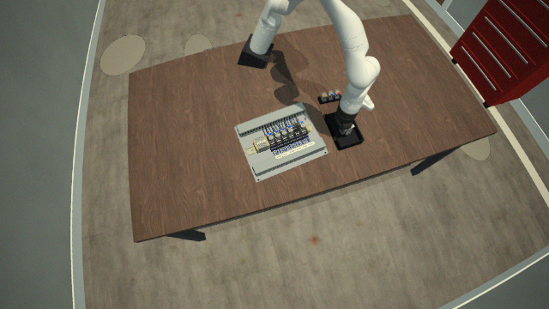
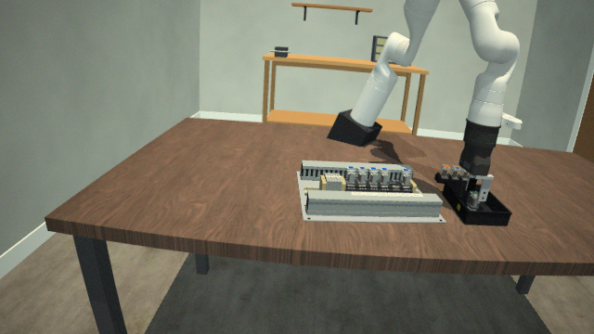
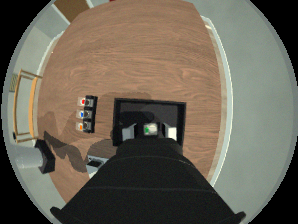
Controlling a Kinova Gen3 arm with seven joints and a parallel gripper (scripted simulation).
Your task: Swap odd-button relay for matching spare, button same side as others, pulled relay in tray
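My gripper is now 3 cm above the grey relay. From my hand the other things lie so: black tray 4 cm below; black stand 18 cm behind, 1 cm to the left, 5 cm below.
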